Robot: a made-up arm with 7 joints. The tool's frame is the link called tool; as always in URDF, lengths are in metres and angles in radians. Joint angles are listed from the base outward.
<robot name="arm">
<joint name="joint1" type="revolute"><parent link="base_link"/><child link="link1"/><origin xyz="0.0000 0.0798 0.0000" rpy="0.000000 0.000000 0.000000"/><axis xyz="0 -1 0"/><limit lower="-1.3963" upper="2.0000"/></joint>
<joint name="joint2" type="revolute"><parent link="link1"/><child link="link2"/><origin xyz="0.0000 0.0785 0.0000" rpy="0.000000 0.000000 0.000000"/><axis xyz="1 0 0"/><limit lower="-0.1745" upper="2.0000"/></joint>
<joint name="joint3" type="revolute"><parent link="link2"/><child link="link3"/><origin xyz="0.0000 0.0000 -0.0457" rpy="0.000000 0.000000 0.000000"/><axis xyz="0 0 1"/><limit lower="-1.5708" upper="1.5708"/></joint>
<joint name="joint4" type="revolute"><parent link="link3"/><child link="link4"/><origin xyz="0.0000 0.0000 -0.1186" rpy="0.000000 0.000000 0.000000"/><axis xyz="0 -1 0"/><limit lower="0.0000" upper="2.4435"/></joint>
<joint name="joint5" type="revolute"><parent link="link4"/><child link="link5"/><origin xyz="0.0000 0.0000 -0.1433" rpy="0.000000 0.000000 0.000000"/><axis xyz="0 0 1"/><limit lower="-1.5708" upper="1.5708"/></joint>
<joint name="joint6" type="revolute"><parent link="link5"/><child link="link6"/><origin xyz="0.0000 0.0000 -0.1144" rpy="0.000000 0.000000 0.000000"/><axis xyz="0 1 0"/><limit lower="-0.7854" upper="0.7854"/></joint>
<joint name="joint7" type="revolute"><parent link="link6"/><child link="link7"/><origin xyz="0.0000 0.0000 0.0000" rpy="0.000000 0.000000 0.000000"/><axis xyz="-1 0 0"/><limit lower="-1.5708" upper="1.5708"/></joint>
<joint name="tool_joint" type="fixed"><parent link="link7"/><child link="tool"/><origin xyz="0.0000 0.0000 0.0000" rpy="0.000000 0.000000 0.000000"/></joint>
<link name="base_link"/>
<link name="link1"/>
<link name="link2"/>
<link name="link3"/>
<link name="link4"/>
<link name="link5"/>
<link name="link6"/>
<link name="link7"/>
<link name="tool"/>
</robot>
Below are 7 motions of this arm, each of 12 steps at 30 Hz.
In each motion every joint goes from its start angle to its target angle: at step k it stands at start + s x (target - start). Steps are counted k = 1, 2, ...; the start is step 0. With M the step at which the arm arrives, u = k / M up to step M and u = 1 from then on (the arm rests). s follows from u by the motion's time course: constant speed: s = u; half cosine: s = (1 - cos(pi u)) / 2; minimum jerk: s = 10 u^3 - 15 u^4 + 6 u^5.
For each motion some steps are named. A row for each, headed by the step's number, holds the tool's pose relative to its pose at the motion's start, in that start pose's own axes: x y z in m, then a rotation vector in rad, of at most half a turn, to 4 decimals.
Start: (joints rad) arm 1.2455 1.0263 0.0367 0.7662 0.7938 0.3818 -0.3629
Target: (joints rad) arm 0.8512 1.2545 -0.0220 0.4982 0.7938 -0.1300 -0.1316
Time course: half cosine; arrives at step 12
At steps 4, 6, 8, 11, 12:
4: -0.0214 0.0262 -0.0110 0.0390 -0.0581 -0.0728
6: -0.0383 0.0553 -0.0182 0.0677 -0.1215 -0.1613
8: -0.0500 0.0861 -0.0219 0.0845 -0.1882 -0.2650
11: -0.0559 0.1153 -0.0224 0.0883 -0.2511 -0.3748
12: -0.0561 0.1175 -0.0223 0.0881 -0.2557 -0.3833

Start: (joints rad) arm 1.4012 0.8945 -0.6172 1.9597 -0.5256 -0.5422 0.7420
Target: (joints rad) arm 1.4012 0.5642 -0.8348 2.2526 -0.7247 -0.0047 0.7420
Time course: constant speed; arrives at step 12
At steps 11, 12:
11: 0.0981 0.0593 -0.0281 0.2453 0.0240 0.0896
12: 0.1072 0.0644 -0.0269 0.2730 0.0248 0.1020

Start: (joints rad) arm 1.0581 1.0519 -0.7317 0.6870 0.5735 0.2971 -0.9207
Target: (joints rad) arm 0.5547 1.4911 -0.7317 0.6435 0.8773 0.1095 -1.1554
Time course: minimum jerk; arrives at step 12
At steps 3, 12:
3: -0.0179 0.0065 -0.0079 0.0445 0.0123 -0.0327
12: -0.1115 0.1036 -0.0683 0.4683 -0.0369 -0.2833

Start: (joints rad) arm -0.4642 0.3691 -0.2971 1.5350 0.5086 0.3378 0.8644
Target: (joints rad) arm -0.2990 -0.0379 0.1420 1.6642 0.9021 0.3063 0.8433
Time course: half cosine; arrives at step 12
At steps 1, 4, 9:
1: 0.0022 0.0001 0.0001 -0.0002 -0.0170 0.0008
4: 0.0310 0.0008 0.0046 -0.0075 -0.2485 0.0124
9: 0.0857 -0.0017 0.0328 -0.0594 -0.8351 0.0521

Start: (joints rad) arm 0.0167 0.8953 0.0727 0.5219 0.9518 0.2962 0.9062
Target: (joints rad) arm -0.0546 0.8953 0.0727 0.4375 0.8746 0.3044 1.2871
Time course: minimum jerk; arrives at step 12
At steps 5, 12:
5: -0.0095 0.0072 0.0072 -0.0893 0.0477 0.0111
12: -0.0270 0.0199 0.0221 -0.2583 0.1338 0.0496

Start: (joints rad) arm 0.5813 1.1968 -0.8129 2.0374 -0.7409 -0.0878 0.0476
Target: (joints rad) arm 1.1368 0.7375 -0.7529 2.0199 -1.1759 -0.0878 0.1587
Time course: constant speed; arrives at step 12
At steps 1, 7, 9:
1: -0.0023 0.0128 -0.0047 0.0484 0.0083 -0.0505
7: -0.0068 0.0952 -0.0193 0.3345 0.0835 -0.3564
9: -0.0042 0.1236 -0.0189 0.4291 0.1178 -0.4571

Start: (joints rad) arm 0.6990 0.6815 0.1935 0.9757 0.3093 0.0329 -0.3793
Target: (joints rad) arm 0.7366 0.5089 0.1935 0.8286 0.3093 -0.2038 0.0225
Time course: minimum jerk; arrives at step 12
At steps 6, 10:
6: -0.0256 -0.0176 0.0077 -0.2165 -0.0109 0.0841
10: -0.0480 -0.0361 0.0182 -0.4151 -0.0355 0.1587

